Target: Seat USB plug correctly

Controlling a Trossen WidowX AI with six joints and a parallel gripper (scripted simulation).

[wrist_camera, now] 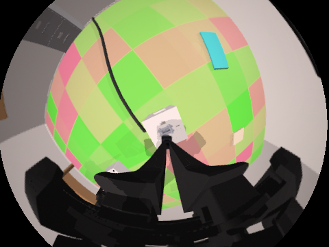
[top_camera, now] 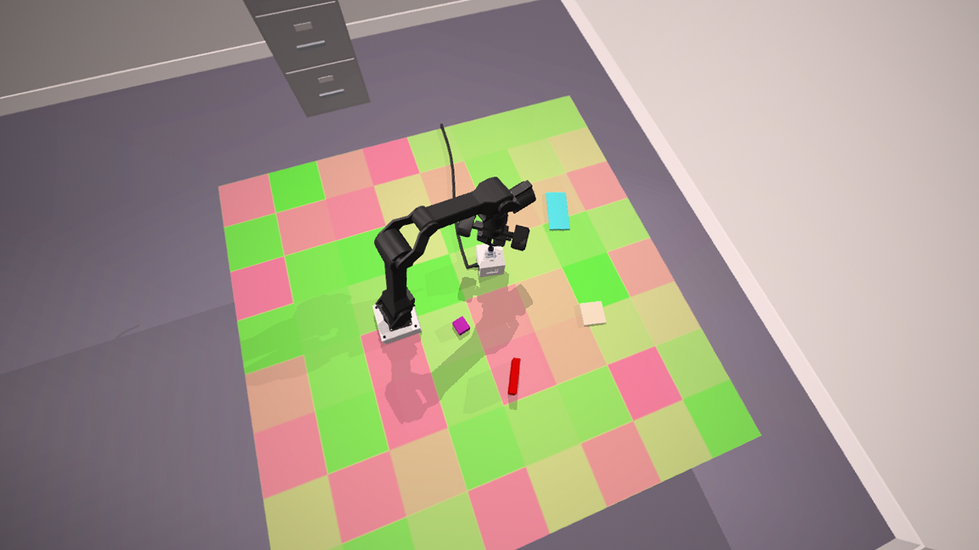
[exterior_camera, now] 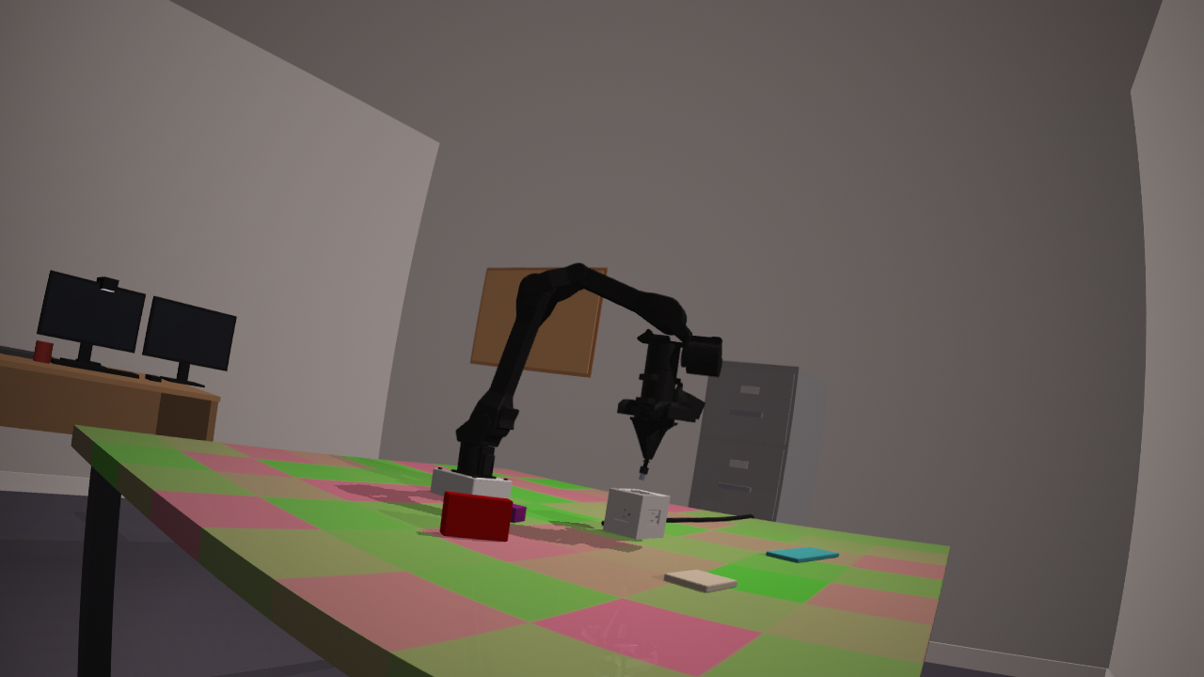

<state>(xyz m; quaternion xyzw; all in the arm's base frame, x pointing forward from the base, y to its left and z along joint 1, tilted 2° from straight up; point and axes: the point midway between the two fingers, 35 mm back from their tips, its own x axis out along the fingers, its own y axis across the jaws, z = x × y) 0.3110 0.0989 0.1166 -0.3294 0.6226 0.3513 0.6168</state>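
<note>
My gripper tip is now 2 cm above the dark USB plug. Also, from my gripper tip: red block (36 cm to the right, 11 cm below, 5 cm behind); then cyan card (28 cm ahead, 13 cm below, 11 cm to the left); then purple cube (17 cm to the right, 14 cm behind, 12 cm below).
</note>
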